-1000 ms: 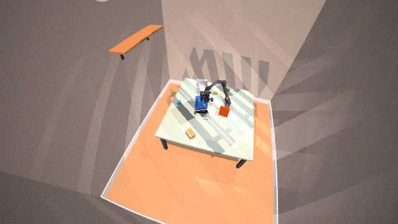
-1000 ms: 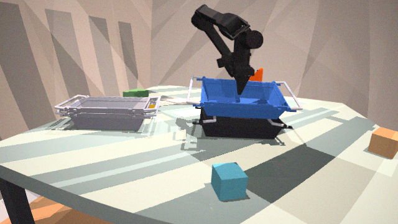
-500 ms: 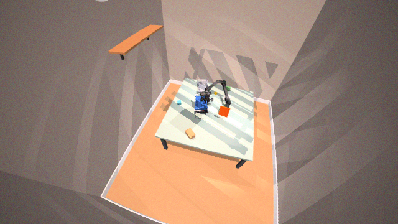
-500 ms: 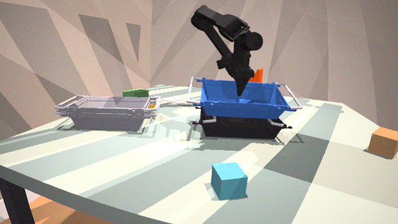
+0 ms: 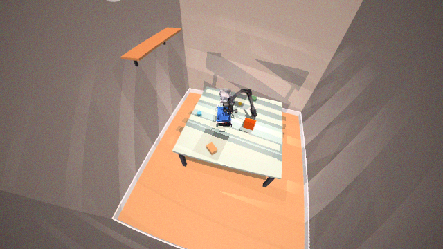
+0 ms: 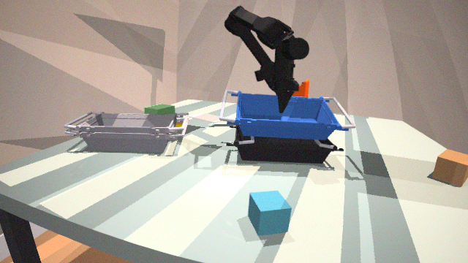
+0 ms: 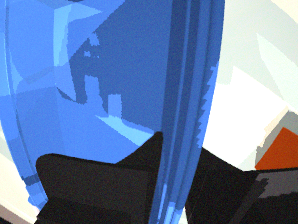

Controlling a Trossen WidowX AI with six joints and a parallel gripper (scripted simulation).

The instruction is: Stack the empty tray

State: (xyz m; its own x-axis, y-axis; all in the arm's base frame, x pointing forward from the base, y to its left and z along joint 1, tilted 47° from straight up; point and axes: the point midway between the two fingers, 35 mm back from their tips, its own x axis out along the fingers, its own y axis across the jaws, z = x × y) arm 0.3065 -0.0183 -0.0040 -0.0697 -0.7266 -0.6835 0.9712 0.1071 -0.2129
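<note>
My gripper tip is now 80 mm short of the blue tray, 20 mm to the right of it and 20 mm below it. The rest, counted from my gripper tip: orange block 520 mm to the left, 90 mm ahead, 80 mm below; then green block 560 mm to the right, 260 mm behind, 90 mm below; then cyan cube 420 mm ahead, 90 mm below, 30 mm to the left.
</note>
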